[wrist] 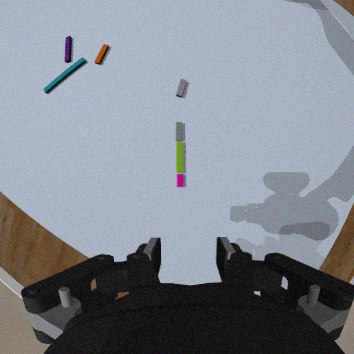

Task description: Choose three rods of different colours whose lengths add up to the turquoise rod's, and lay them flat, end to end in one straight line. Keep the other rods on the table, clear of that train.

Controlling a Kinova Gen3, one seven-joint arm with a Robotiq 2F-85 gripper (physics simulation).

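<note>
A magenta rod, a lime green rod and a grey rod lie flat in one straight line near the middle of the wrist view, with a thin gap at most between neighbours. The turquoise rod lies slanted at the upper left. A purple rod lies just above it, and an orange rod to its right. A second grey rod lies tilted above the line, apart from it. My gripper is partly open and empty, high over the table, with its fingertips below the magenta rod in the view.
The pale table top has a curved edge at the lower left and at the right, with wooden floor beyond it. Shadows of the arm fall on the table at the right. The loose rods stand apart from the line.
</note>
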